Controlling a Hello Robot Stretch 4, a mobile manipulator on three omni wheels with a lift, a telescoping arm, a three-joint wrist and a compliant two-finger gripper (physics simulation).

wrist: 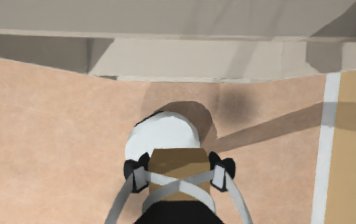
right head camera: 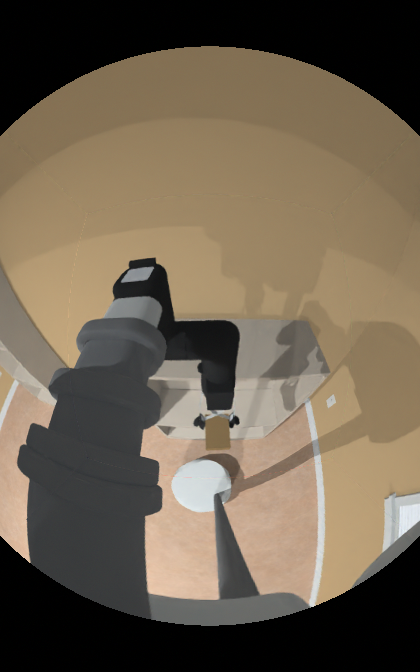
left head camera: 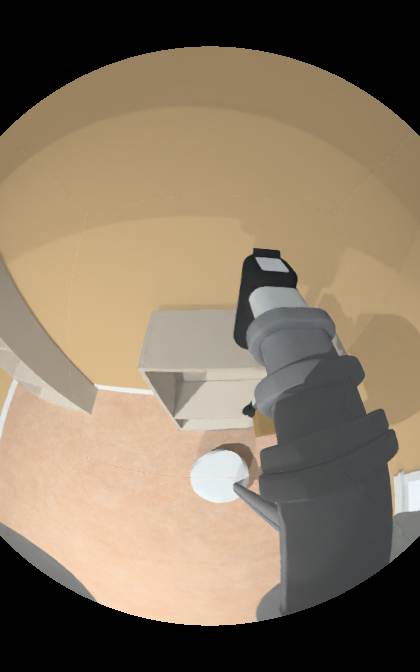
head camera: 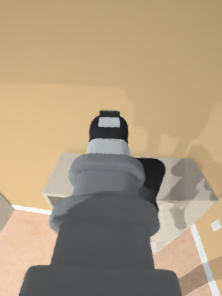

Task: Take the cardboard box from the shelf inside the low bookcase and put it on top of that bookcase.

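Pixels of known places: gripper, between the fingertips: (wrist: 179, 164); robot's base, origin of its link: (wrist: 165, 144).
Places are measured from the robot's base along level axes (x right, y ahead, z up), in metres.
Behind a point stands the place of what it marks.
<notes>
The cardboard box (left head camera: 264, 427) (right head camera: 217, 436) (wrist: 179, 157) {z 1.051, x 0.088, y 0.250 m} is brown and sits between the two dark fingertips of my gripper (right head camera: 216, 421) (wrist: 179, 164) {z 1.020, x 0.088, y 0.232 m}, which is shut on it. The box hangs above the floor, outside the low bookcase, in front of its open side. In the left head view the arm hides much of it. The low grey-beige bookcase (head camera: 65, 175) {z 1.032, x -0.213, y 0.494 m} (left head camera: 192, 340) (right head camera: 255, 345) (wrist: 150, 17) {z 1.032, x 0.058, y 0.396 m} stands against the wall, with its flat top and open shelf space showing. The arm hides part of it in the head views.
A round white object (left head camera: 215, 475) (right head camera: 200, 485) (wrist: 162, 132) {z 0.187, x -0.002, y 0.110 m} is below the box, in front of the bookcase. Another grey-beige piece of furniture (left head camera: 45, 345) stands at the left. A side wall with a white skirting board (right head camera: 319, 480) (wrist: 325, 145) {z 0.029, x 0.947, y -0.001 m} runs at the right.
</notes>
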